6 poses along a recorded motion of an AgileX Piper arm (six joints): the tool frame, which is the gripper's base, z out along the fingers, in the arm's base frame.
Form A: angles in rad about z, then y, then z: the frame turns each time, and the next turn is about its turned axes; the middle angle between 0 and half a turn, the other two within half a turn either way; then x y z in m.
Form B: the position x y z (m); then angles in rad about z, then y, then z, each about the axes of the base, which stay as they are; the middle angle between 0 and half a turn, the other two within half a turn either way. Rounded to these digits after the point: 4 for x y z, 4 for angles.
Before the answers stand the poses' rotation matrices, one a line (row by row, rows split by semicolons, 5 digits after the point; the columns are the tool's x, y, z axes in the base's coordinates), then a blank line. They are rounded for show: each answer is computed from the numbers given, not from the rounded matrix.
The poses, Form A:
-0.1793 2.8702 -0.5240 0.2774 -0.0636 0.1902
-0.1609 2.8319 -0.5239 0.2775 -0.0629 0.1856
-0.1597 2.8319 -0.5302 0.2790 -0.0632 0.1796
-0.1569 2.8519 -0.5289 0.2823 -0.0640 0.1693
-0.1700 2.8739 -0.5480 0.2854 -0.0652 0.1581
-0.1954 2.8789 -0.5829 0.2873 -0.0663 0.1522
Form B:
-0.90999 -0.31989 0.26378; -0.34357 0.93791 -0.04781; -0.23210 -0.13413 -0.96340
-0.89418 -0.33159 0.30083; -0.36168 0.93102 -0.04883; -0.26389 -0.15246 -0.95243
-0.89163 -0.33833 0.30089; -0.36861 0.92832 -0.04846; -0.26292 -0.15412 -0.95243
-0.89607 -0.34271 0.28215; -0.36910 0.92832 -0.04464; -0.24663 -0.14414 -0.95833
-0.89944 -0.35077 0.26069; -0.37421 0.92627 -0.04475; -0.22577 -0.13780 -0.96438
-0.89776 -0.35935 0.25474; -0.38344 0.92219 -0.05042; -0.21680 -0.14294 -0.96569

0.2774 -0.0636 0.1902 -0.5240 2.8702 -0.1793
0.2775 -0.0629 0.1856 -0.5239 2.8319 -0.1609
0.2790 -0.0632 0.1796 -0.5302 2.8319 -0.1597
0.2823 -0.0640 0.1693 -0.5289 2.8519 -0.1569
0.2854 -0.0652 0.1581 -0.5480 2.8739 -0.1700
0.2873 -0.0663 0.1522 -0.5829 2.8789 -0.1954

